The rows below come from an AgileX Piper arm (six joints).
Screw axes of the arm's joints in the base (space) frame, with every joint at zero. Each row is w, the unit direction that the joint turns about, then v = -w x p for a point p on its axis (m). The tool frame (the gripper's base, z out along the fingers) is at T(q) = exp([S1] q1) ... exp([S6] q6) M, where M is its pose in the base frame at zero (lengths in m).
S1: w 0 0 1 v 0.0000 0.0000 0.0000
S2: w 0 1 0 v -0.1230 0.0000 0.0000
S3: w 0 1 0 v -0.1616 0.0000 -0.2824
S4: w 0.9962 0 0.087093 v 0.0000 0.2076 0.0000
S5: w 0 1 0 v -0.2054 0.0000 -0.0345
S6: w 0.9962 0 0.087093 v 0.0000 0.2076 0.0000
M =
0.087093 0 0.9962 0.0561
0 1 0 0.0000
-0.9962 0 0.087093 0.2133
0 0 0 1
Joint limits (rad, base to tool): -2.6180..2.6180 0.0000..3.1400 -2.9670..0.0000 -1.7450..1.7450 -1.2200..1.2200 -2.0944..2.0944
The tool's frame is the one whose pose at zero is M.
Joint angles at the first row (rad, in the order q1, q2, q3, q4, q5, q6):
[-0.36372, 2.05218, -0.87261, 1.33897, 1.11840, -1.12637]
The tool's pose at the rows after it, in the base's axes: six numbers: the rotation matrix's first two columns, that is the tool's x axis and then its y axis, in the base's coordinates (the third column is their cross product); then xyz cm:
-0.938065 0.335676 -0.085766 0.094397 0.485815 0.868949 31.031 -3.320 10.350
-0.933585 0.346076 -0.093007 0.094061 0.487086 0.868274 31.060 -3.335 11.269
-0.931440 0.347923 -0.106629 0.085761 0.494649 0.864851 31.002 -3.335 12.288
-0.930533 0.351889 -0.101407 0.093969 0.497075 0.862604 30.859 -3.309 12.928
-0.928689 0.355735 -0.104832 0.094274 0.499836 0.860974 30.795 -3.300 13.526
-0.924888 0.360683 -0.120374 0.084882 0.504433 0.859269 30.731 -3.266 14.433
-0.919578 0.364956 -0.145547 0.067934 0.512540 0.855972 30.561 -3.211 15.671
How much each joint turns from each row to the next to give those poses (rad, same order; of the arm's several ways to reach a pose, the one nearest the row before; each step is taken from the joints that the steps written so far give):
[0.00000, -0.01618, 0.00000, -0.00413, -0.00387, 0.01411]
[0.00000, -0.03068, -0.00001, -0.00195, 0.00000, 0.02683]
[0.00001, -0.03520, 0.00003, -0.01062, -0.00001, 0.02463]
[0.00001, -0.02418, 0.00201, -0.01297, 0.00000, 0.03152]
[-0.00001, -0.02092, 0.00003, -0.00660, 0.00000, 0.02015]
[0.00049, -0.03070, -0.00001, -0.00259, 0.00000, 0.01742]
[0.00000, -0.04309, 0.00150, -0.00407, 0.00000, 0.01874]

